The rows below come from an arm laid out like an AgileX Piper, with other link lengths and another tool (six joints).
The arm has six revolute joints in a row. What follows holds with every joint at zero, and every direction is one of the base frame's.
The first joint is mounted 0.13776 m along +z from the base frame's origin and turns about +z.
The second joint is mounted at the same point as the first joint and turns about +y.
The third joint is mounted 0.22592 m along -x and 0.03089 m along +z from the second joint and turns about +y.
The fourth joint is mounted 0.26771 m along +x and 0.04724 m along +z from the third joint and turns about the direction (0.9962, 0, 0.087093).
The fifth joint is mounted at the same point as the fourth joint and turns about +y.
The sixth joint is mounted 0.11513 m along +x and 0.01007 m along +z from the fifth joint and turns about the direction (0.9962, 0, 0.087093).
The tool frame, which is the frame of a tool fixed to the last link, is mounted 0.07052 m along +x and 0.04 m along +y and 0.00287 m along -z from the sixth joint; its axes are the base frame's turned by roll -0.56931, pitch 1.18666 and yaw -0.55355 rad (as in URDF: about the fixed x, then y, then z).
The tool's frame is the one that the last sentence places.
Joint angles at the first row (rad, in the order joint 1, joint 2, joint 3, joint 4, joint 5, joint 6):
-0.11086, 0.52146, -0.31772, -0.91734, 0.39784, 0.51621
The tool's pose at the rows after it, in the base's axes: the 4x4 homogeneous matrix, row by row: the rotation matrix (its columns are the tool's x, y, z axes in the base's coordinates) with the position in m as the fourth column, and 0 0 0 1 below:
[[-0.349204, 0.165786, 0.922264, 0.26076], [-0.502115, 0.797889, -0.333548, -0.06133], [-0.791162, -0.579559, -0.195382, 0.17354], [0, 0, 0, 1]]
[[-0.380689, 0.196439, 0.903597, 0.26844], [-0.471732, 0.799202, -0.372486, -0.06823], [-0.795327, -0.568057, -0.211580, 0.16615], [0, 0, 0, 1]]
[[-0.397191, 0.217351, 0.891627, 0.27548], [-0.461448, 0.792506, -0.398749, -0.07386], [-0.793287, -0.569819, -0.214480, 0.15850], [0, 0, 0, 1]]
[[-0.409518, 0.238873, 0.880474, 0.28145], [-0.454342, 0.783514, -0.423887, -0.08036], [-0.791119, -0.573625, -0.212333, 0.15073], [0, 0, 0, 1]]
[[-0.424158, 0.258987, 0.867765, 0.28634], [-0.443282, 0.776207, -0.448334, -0.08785], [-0.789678, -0.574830, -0.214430, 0.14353], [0, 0, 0, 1]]
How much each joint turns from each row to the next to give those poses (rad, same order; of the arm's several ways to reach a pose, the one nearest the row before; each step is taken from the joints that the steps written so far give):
-0.00036, 0.09444, -0.02889, -0.10112, 0.02582, 0.14090
-0.00040, 0.08372, -0.01643, -0.12255, 0.01114, 0.16231
-0.00054, 0.07253, -0.00582, -0.14132, 0.00383, 0.16289
-0.00795, 0.06724, -0.00205, -0.14344, 0.00511, 0.16082
-0.01731, 0.06349, -0.00698, -0.11088, 0.00518, 0.12649

